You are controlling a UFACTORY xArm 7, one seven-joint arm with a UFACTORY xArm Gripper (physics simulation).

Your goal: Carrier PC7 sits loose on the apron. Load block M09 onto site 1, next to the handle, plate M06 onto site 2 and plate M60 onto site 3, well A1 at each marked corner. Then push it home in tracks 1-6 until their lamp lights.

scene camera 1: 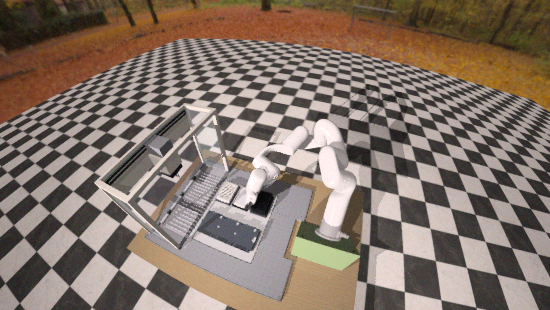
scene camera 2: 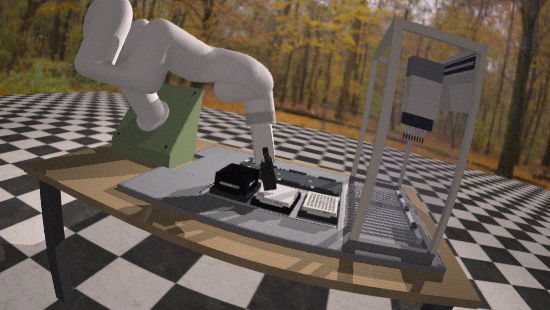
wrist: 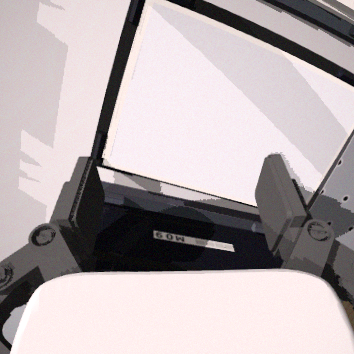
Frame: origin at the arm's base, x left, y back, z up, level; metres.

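Seen in the pictures: gripper, fingertip midpoint: (scene camera 1: 247, 201) (scene camera 2: 268, 185) (wrist: 179, 174); arm's base, link origin: (scene camera 1: 327, 235) (scene camera 2: 152, 116).
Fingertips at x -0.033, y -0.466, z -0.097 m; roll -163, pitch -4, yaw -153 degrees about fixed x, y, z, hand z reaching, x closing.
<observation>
Offsets run from my fingertips to a thing's top centre. Level surfaces: height alone.
The black block M09 {dx -0.034, dy +0.076, dz +0.024 m} (scene camera 1: 263, 204) (scene camera 2: 236, 178) (wrist: 192, 255) stands at one end of a row, its label upside down in the wrist view. My gripper (scene camera 1: 249, 205) (scene camera 2: 269, 188) (wrist: 179, 174) is open and empty, low at the block's side facing the smooth white plate {dx -0.018, dy -0.036, dz -0.003 m} (scene camera 2: 277, 195) (wrist: 200, 100); its fingers stand either side of the label. Contact is unclear. The white plate with holes {dx +0.001, dy -0.147, dz -0.003 m} (scene camera 1: 227, 192) (scene camera 2: 321, 204) is at the other end; I cannot read which plate is M06 or M60. The long dark carrier PC7 {dx +0.198, dy -0.006, dz +0.001 m} (scene camera 1: 231, 232) (scene camera 2: 310, 182) lies beside the row. The handle, site marks and lamp cannot be made out.
The ribbed track deck (scene camera 1: 187, 212) (scene camera 2: 377, 215) stands beyond the perforated plate, under a tall frame (scene camera 1: 187, 107) (scene camera 2: 395, 45) with clear panes. A pipetting head (scene camera 1: 160, 146) (scene camera 2: 425, 95) hangs inside. The arm's green base (scene camera 1: 325, 255) (scene camera 2: 187, 130) stands on the wooden table {dz -0.042 m} (scene camera 1: 320, 287).
</observation>
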